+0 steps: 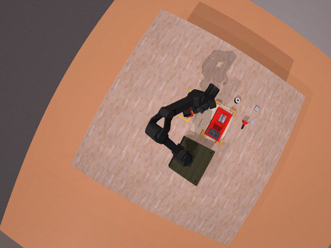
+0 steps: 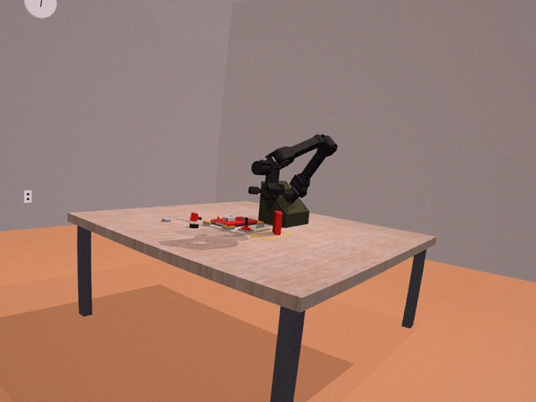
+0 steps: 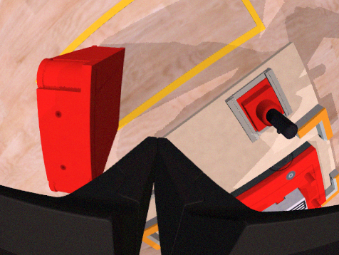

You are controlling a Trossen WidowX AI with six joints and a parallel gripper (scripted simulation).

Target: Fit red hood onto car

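The red hood lies 4 cm below my gripper tip, 3 cm to the left of it and 3 cm behind it. From my gripper tip the other things lie so: grey engine block: 19 cm to the right, 7 cm below, 2 cm ahead; then white wheel: 25 cm to the right, 19 cm ahead, 8 cm below.
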